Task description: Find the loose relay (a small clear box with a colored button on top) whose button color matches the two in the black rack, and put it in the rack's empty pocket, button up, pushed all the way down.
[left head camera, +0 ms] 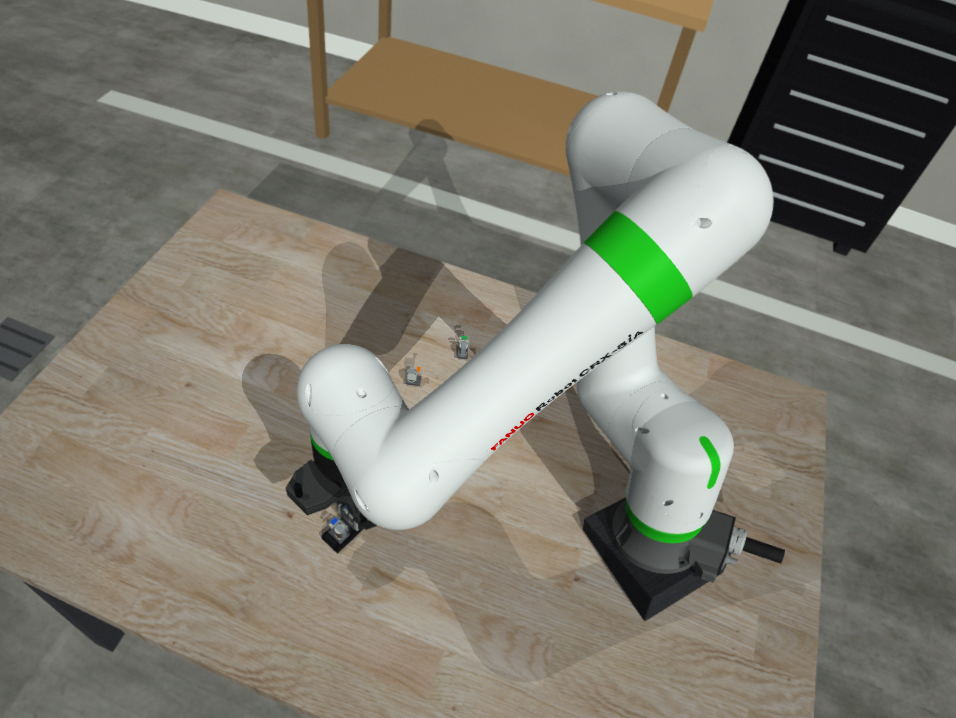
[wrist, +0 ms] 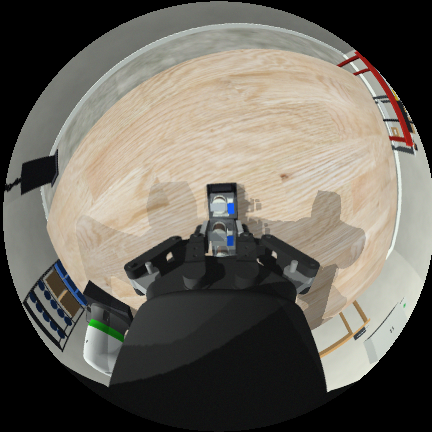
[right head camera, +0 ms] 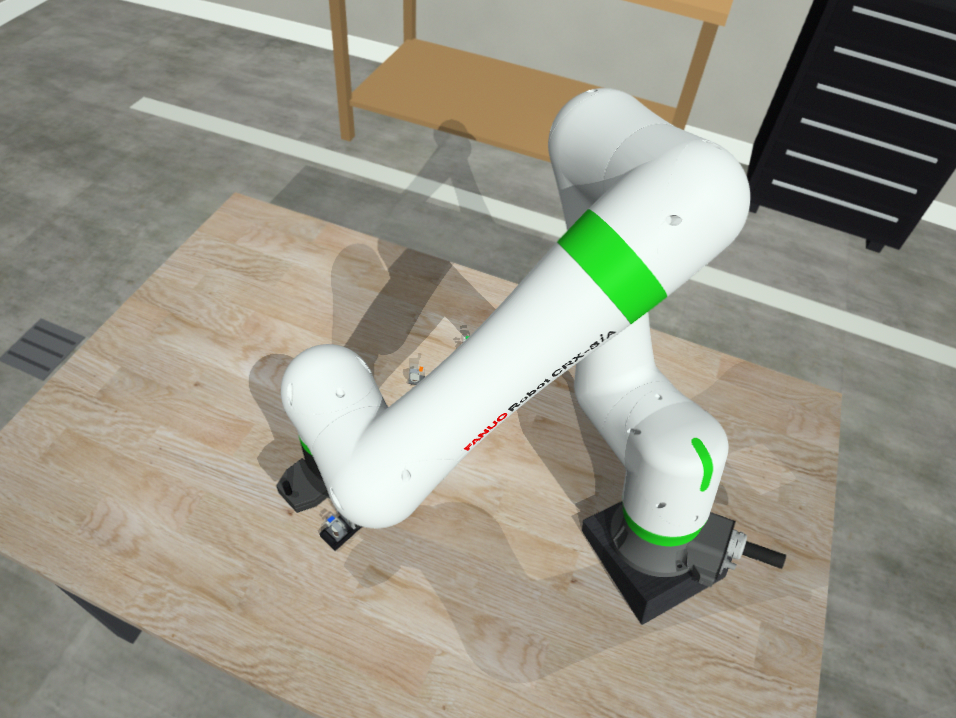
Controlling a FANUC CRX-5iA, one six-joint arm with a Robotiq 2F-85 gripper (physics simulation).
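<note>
The black rack (left head camera: 338, 547) (right head camera: 335, 544) (wrist: 221, 186) stands on the table below the wrist. A seated relay with a blue button (left head camera: 338, 530) (right head camera: 336, 527) (wrist: 219, 204) is in its far pocket in the wrist view. My gripper (wrist: 221, 227) is shut on a clear relay with a blue button (wrist: 220, 233), button up, directly next to the seated one, at the rack's middle. How deep it sits is hidden. Part of another relay (wrist: 217, 249) shows behind it. An orange-button relay (left head camera: 412, 376) (right head camera: 415, 374) and a green-button relay (left head camera: 462, 347) stand loose farther back.
The arm's white forearm (left head camera: 533, 370) (right head camera: 510, 370) spans above the table (left head camera: 193, 309) (right head camera: 193, 309) and hides much of the gripper in the head views. The robot base (left head camera: 656, 575) (right head camera: 656, 579) stands at the right. A wooden shelf unit and a black drawer cabinet stand behind the table.
</note>
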